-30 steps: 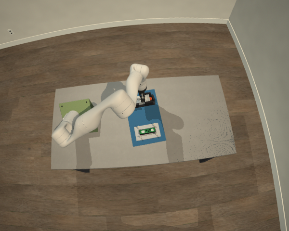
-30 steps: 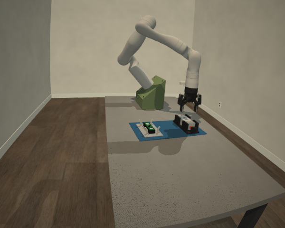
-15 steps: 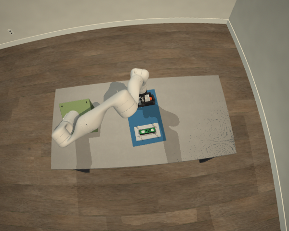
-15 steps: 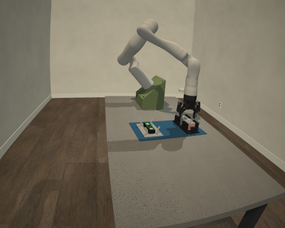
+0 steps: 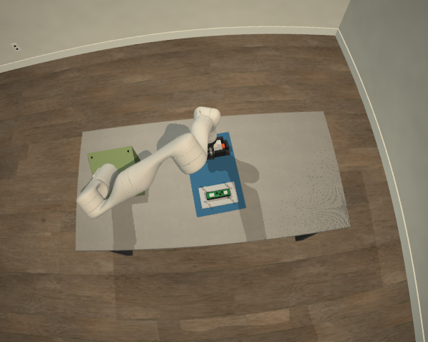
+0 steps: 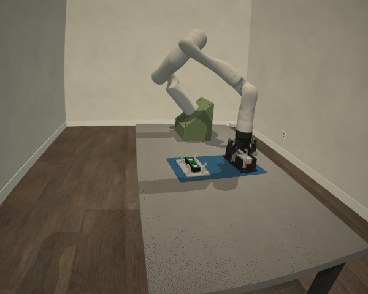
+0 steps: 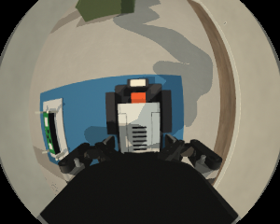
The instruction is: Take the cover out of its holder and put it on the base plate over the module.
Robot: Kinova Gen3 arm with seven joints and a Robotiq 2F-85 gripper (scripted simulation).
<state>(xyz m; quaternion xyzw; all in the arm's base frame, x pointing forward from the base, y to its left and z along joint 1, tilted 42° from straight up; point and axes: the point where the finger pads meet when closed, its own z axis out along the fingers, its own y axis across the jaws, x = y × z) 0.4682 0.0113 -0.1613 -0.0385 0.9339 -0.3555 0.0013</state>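
Now: hand 1 cm below the white cover.
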